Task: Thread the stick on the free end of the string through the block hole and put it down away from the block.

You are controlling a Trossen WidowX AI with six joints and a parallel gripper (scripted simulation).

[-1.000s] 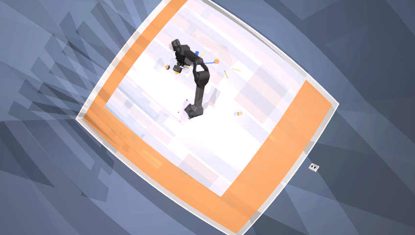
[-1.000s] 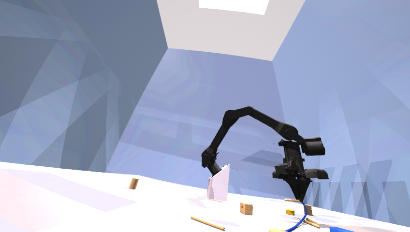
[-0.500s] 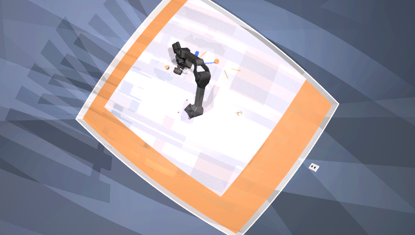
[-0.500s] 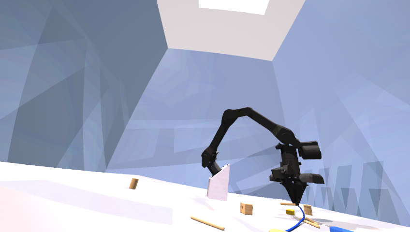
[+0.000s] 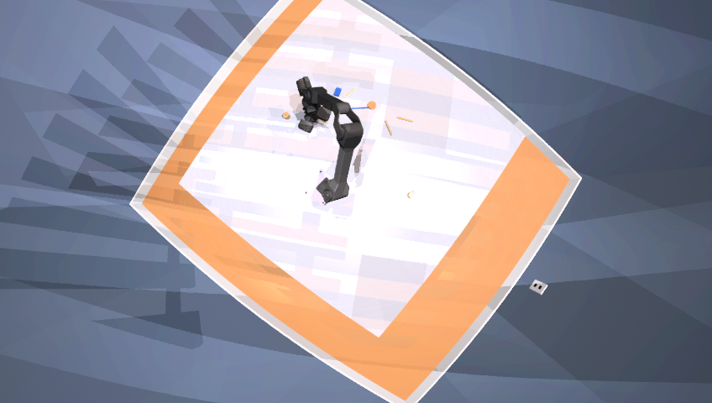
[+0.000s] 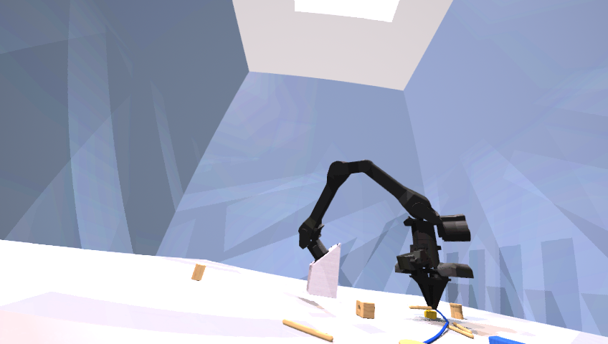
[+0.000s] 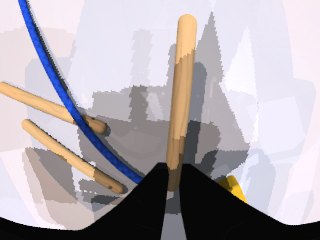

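Right now my gripper tip is 5 cm past the yellow piece, 2 cm to the right of it and 2 cm above it. Round my gripper tip: wooden block (17 cm to the right, 4 cm ahead, 1 cm below); then blue piece (17 cm ahead, 2 cm to the left, 2 cm below); then round wooden button (23 cm ahead, 15 cm to the right, 2 cm below).
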